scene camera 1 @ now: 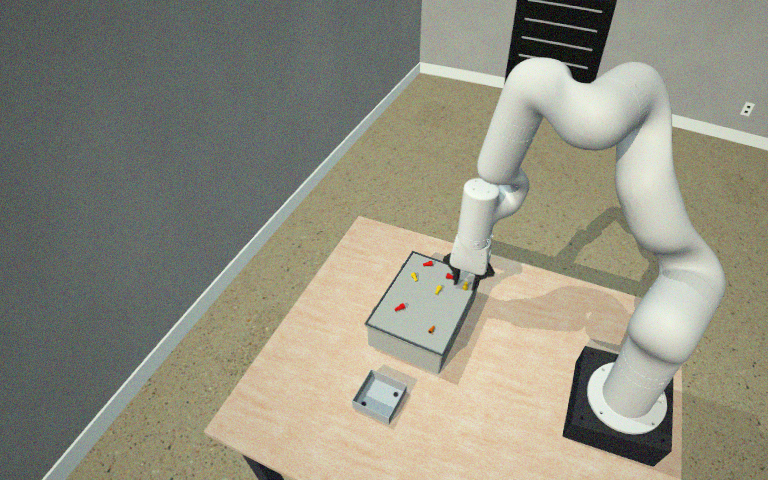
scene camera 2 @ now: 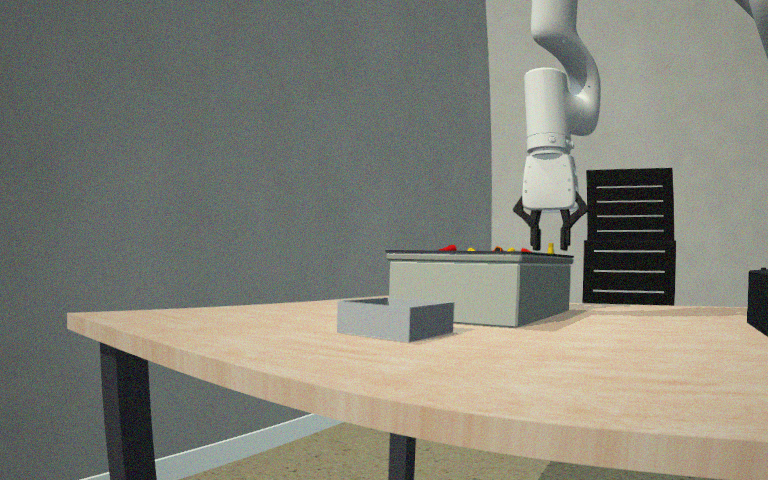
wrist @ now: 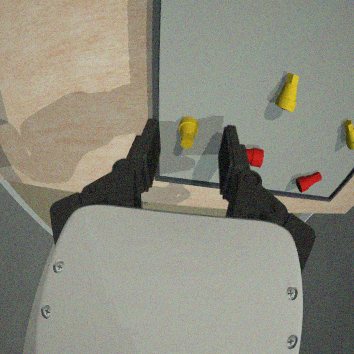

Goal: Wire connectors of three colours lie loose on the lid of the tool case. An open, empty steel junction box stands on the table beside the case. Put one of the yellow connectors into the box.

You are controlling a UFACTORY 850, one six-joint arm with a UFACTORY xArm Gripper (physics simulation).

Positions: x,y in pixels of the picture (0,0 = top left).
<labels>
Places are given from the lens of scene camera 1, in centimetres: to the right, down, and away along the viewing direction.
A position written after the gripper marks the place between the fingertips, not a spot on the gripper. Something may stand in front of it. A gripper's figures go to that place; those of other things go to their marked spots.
gripper [scene camera 1: 465,284]: 23, 12, 127
steel junction box [scene camera 1: 379,396]: -1, 40, 115
</labels>
